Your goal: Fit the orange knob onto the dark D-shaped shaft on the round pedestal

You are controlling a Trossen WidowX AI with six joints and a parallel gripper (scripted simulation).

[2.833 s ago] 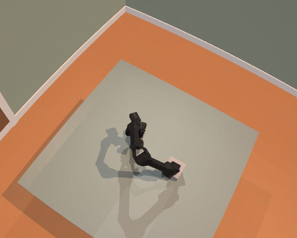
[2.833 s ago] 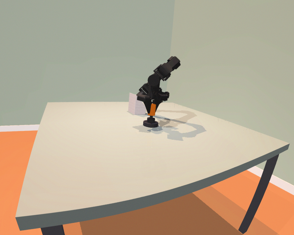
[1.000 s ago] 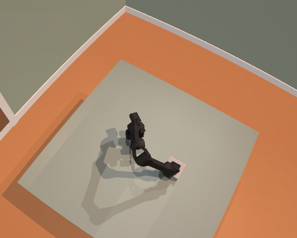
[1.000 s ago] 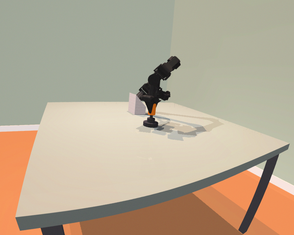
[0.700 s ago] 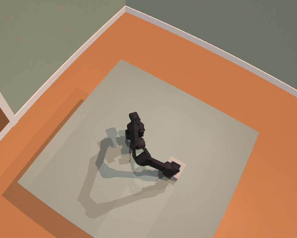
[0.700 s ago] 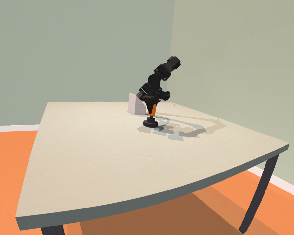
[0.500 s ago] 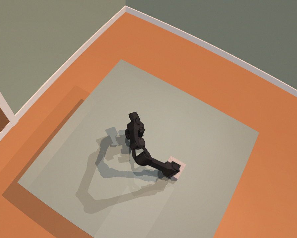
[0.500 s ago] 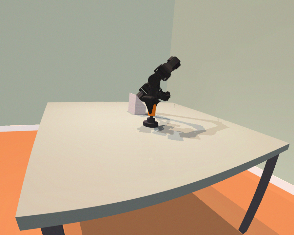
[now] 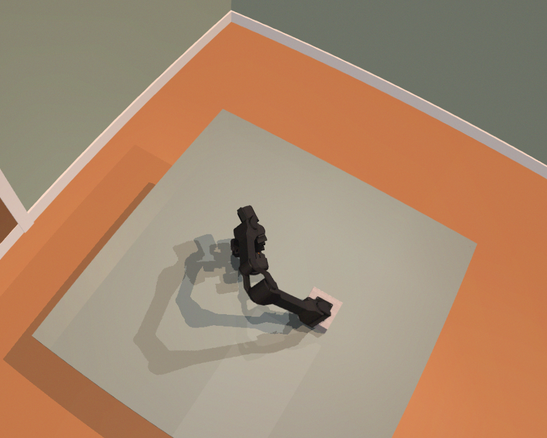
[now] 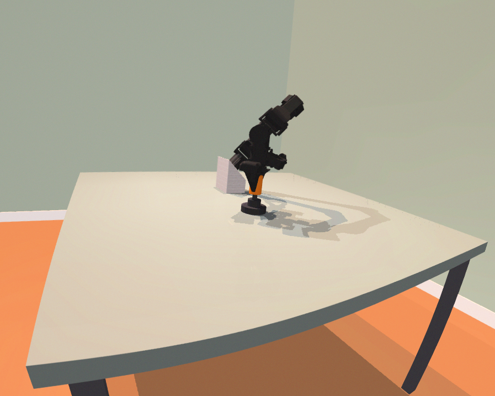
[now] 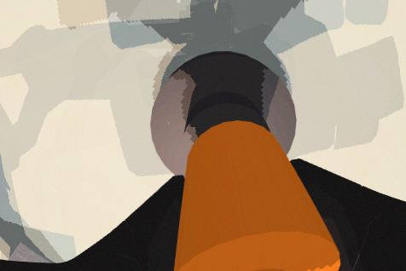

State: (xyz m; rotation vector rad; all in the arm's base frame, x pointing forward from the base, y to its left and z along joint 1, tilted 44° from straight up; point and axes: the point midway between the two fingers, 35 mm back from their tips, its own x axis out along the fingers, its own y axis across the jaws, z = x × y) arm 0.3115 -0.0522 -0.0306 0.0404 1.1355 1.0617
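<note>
Now: the orange knob 2 cm above my gripper tip. Round my gripper tip: dark pedestal: 4 cm below.
</note>
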